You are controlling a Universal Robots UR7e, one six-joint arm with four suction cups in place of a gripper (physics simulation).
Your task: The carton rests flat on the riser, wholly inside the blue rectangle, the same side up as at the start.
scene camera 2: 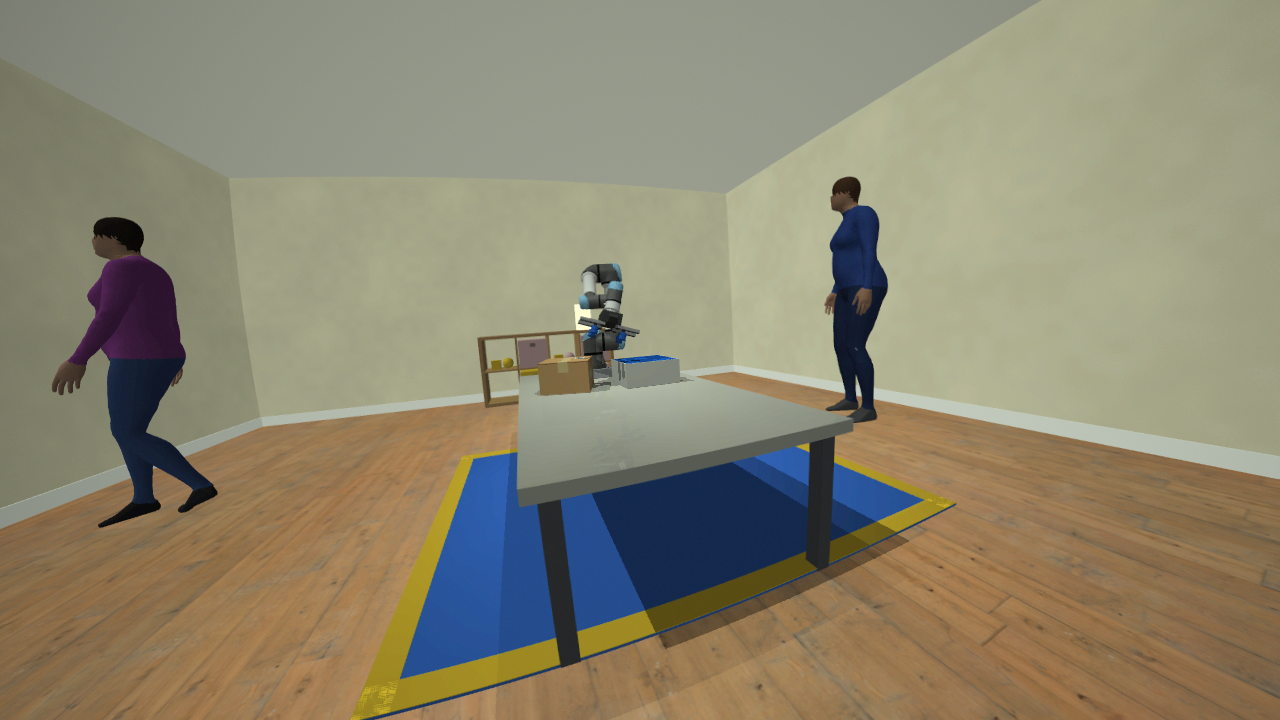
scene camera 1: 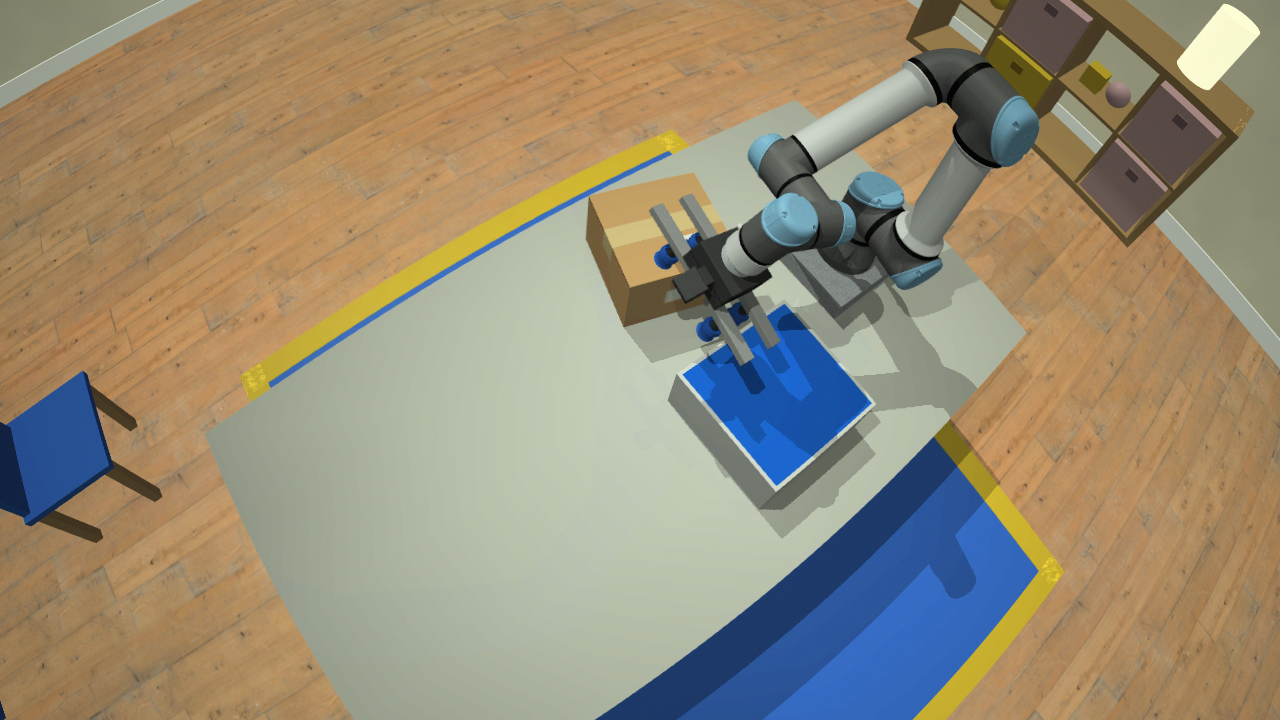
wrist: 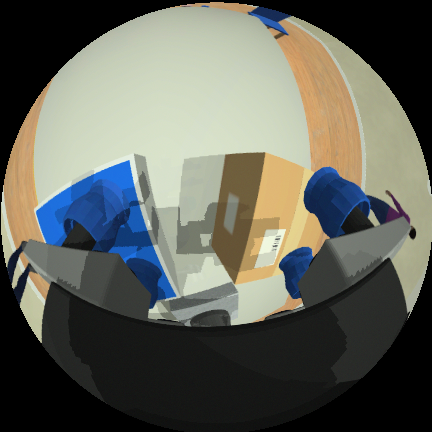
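The brown carton (scene camera 1: 640, 264) (scene camera 2: 572, 377) (wrist: 277, 200) sits on the table beside the riser, with tape and a white label on its top. The low grey-white riser (scene camera 1: 720, 441) (scene camera 2: 653, 373) (wrist: 143, 172) carries the blue rectangle (scene camera 1: 823, 385) (wrist: 123, 175) on its top; no carton is on it. A strip of table separates the two. My gripper (scene camera 1: 701, 283) (scene camera 2: 607, 334) (wrist: 215, 240) is open, holding nothing. It hangs above the gap, one pair of blue cups toward the carton and the other toward the riser. A gap shows between the cups and the carton top.
The arm's grey base (scene camera 1: 836, 291) stands on the table (scene camera 1: 447, 501) (scene camera 2: 662, 420) behind the carton and riser. A shelf unit (scene camera 2: 483, 371) is beyond the table. Two people, one in purple (scene camera 2: 147, 308) and one in blue (scene camera 2: 854, 250), stand away from the table. A blue chair (scene camera 1: 62, 447) shows too.
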